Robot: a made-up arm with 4 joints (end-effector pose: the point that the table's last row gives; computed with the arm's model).
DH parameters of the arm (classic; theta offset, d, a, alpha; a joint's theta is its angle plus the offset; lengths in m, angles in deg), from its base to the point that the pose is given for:
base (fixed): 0 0 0.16 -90
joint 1: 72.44 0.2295 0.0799 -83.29
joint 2: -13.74 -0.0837 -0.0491 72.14
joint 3: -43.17 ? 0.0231 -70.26
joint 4: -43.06 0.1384 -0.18 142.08
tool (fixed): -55.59 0.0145 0 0
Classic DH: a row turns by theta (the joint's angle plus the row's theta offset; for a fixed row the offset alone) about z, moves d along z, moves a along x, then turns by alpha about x.
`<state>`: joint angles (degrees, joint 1 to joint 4).
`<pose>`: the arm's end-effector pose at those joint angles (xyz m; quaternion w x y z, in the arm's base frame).
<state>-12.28 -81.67 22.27 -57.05</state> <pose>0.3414 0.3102 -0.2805 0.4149 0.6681 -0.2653 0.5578</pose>
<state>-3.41 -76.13 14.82 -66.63</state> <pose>0.3207 0.3257 -0.2867 0.4015 0.7063 -0.3137 0.4914</pose>
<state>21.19 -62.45 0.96 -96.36</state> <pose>0.2772 0.3423 -0.2939 0.3627 0.7397 -0.4249 0.3751</pose>
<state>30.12 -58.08 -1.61 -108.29</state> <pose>0.2579 0.3441 -0.2913 0.3422 0.7440 -0.4520 0.3536</pose>
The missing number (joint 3, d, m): -0.0992
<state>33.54 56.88 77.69 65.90</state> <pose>0.2733 0.3796 0.0368 0.0214 0.8028 -0.5710 0.1704</pose>
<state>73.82 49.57 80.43 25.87</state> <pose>0.3699 0.2847 0.0122 0.0233 0.6002 -0.7955 -0.0798</pose>
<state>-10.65 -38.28 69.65 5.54</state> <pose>0.2109 -0.0608 -0.0556 0.8766 -0.0115 0.3692 0.3084</pose>
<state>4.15 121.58 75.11 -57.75</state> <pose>0.1308 0.4108 0.1407 0.6381 -0.3817 0.4735 -0.4721</pose>
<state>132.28 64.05 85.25 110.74</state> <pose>0.0712 0.3745 -0.0130 0.4910 0.6492 0.1019 -0.5719</pose>
